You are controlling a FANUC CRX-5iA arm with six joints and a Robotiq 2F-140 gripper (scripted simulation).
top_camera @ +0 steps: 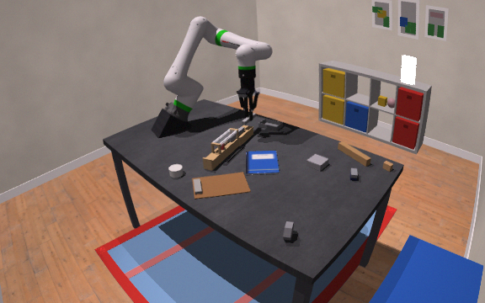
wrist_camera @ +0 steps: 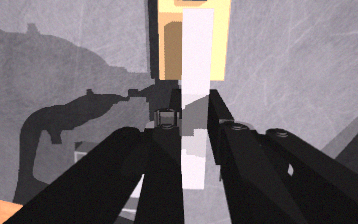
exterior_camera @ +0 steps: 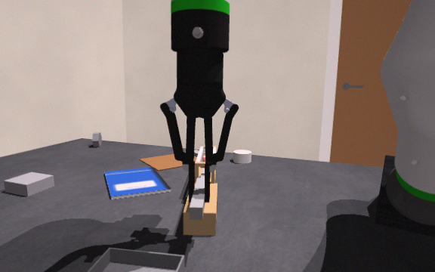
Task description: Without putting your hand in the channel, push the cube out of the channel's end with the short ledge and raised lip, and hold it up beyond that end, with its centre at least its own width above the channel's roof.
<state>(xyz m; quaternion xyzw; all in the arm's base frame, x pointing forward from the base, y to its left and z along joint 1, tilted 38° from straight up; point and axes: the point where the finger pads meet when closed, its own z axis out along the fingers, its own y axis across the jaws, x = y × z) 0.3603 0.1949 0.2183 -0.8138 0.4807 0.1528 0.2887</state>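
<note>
Now: hand 230 mm to the left of the wooden channel, 130 mm short of it and 50 mm above it. From my hand the other things lie so: red cube 270 mm to the right, 150 mm ahead, 50 mm below; then tray 150 mm to the left, 100 mm below, 10 mm ahead; then pale grey stick 30 mm below.
</note>
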